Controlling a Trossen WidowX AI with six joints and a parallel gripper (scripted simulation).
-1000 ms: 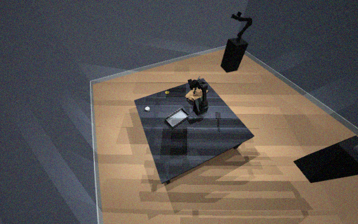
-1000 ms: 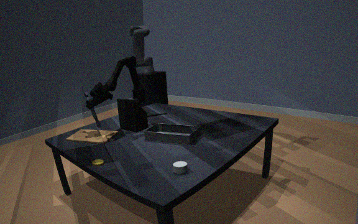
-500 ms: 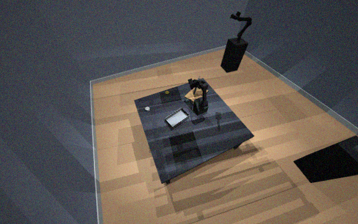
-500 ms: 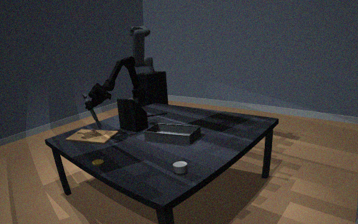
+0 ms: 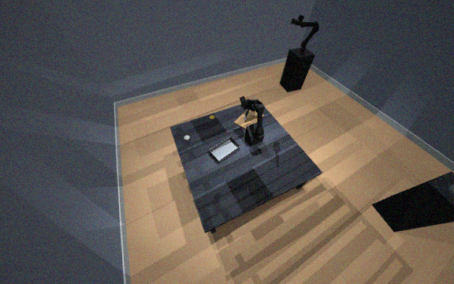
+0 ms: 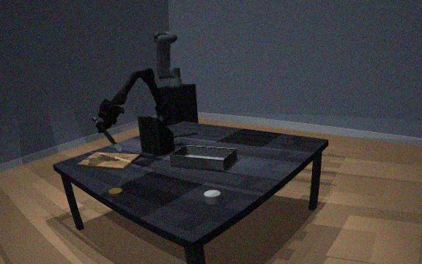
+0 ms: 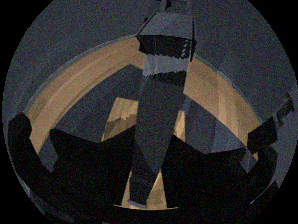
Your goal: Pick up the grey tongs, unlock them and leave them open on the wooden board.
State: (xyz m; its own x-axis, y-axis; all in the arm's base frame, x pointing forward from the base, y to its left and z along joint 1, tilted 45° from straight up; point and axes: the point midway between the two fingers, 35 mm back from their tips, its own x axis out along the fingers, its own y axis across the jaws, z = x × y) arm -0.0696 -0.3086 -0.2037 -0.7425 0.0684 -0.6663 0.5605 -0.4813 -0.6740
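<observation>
Now: the wooden board 1 cm ahead of my gripper tip, 2 cm to the left of it and 18 cm below it. The rest, counted from my gripper tip: roasting tin (46 cm ahead, 39 cm to the left, 16 cm below); then white puck (84 cm ahead, 10 cm to the left, 17 cm below); then yellow disc (47 cm ahead, 16 cm to the right, 18 cm below).
</observation>
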